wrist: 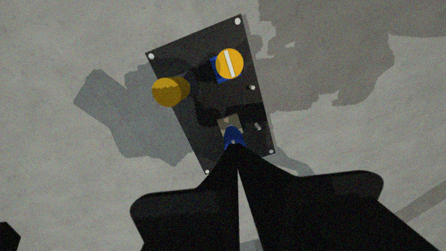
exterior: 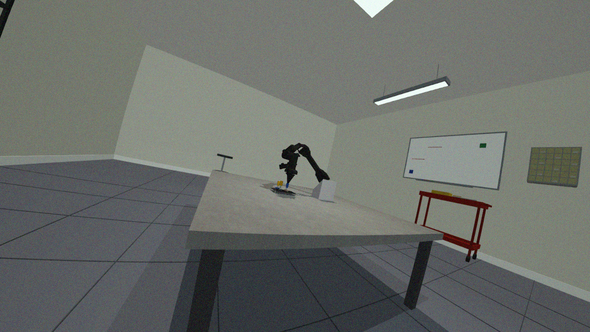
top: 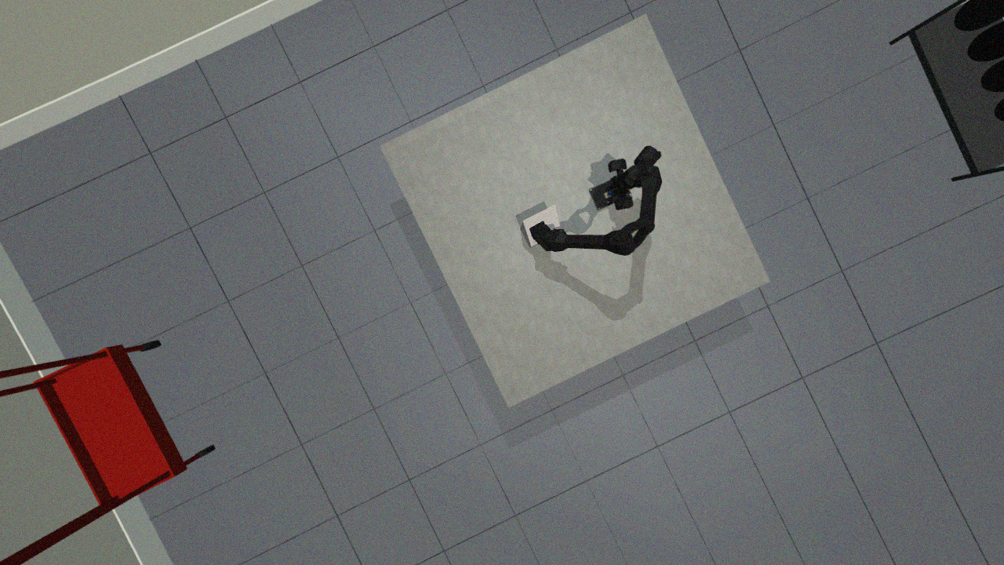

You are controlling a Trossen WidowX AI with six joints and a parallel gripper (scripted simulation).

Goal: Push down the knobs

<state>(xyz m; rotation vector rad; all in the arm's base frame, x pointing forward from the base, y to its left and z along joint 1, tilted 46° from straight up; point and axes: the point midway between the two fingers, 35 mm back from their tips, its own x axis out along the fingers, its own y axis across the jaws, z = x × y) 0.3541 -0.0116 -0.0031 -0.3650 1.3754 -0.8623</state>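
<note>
My gripper tip is now 10 mm above the blue knob.
</note>
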